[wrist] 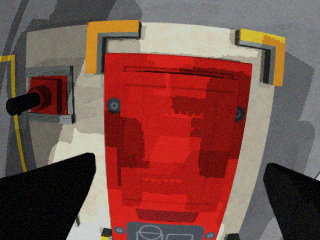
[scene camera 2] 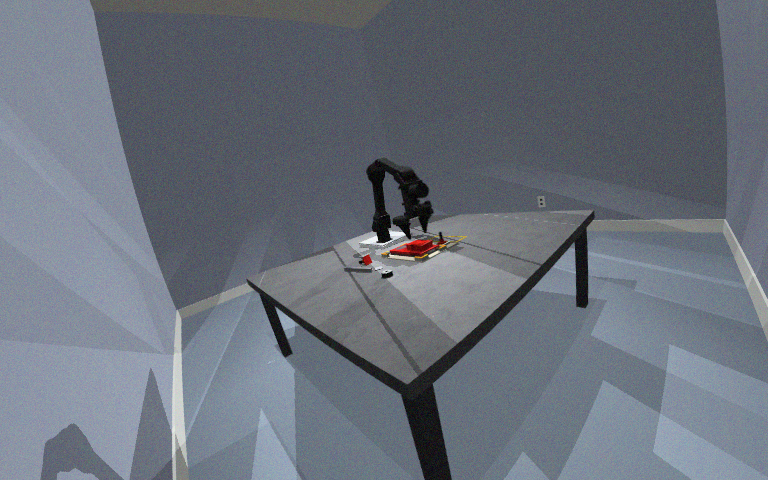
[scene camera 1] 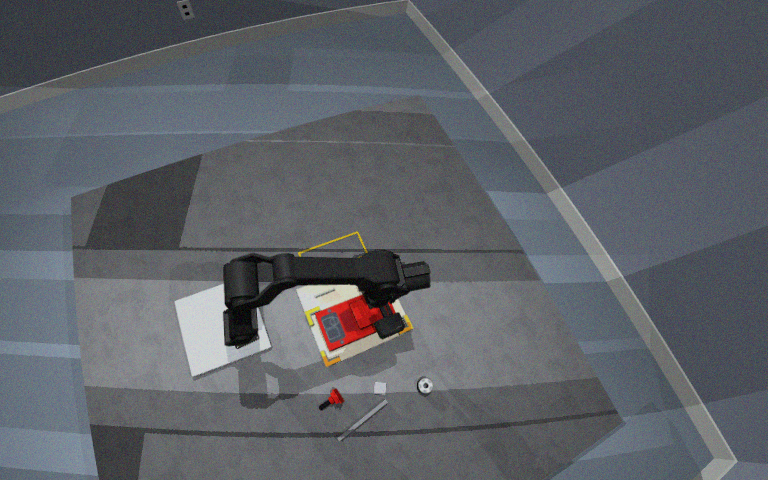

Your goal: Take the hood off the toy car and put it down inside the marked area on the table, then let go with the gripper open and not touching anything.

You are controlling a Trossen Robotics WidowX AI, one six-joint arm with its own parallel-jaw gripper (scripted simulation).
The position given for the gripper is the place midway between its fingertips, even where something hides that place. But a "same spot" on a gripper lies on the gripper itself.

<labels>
gripper: wrist 183, 169; scene camera 2; scene camera 1
same spot on gripper: (scene camera 1: 391, 324) = (scene camera 2: 400, 216)
</labels>
